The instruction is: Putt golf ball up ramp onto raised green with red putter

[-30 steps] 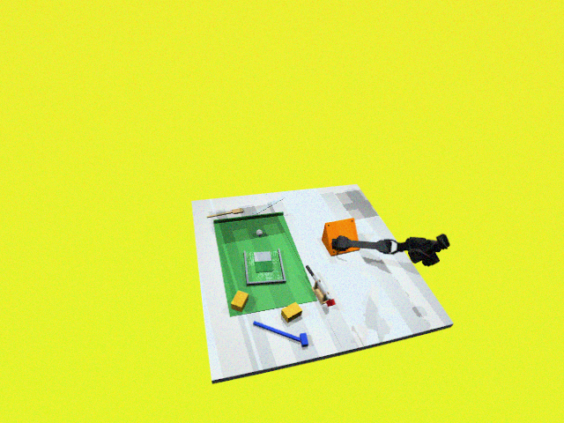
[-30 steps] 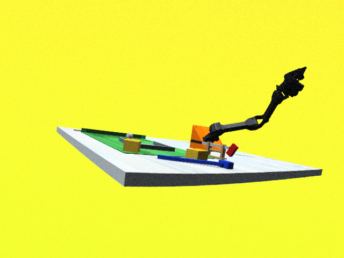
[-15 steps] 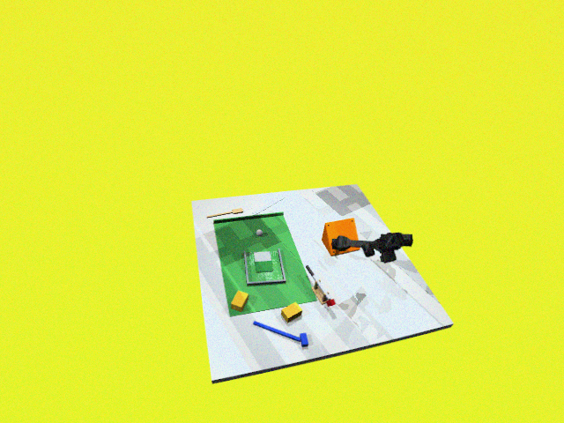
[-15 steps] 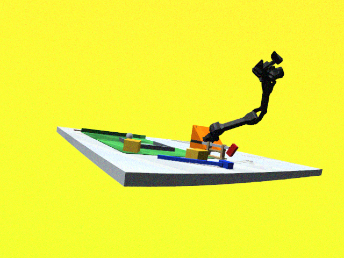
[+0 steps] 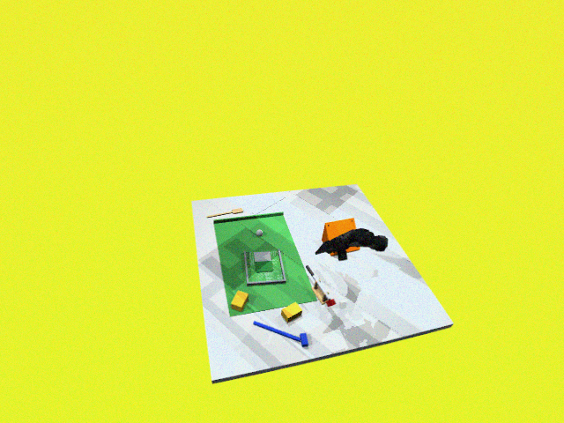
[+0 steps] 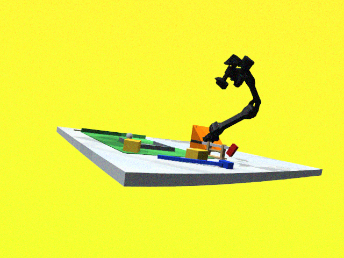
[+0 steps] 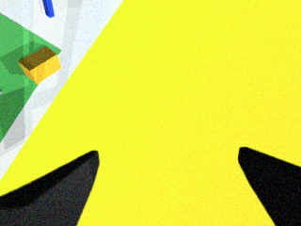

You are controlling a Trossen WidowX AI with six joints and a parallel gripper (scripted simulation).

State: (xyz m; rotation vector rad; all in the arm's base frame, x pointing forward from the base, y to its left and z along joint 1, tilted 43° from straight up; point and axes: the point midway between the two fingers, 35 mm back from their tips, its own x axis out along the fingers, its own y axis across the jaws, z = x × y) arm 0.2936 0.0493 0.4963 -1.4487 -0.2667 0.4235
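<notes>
Now: gripper tip 36 cm above the red putter, 9 cm past it and 8 cm to the left of it. From my gripper tip the other things lie so: green mat 42 cm below, 37 cm to the right, 20 cm ahead; then blue putter 40 cm below, 16 cm ahead, 15 cm to the left; then wooden stand 38 cm below, 9 cm behind, 6 cm to the right.
</notes>
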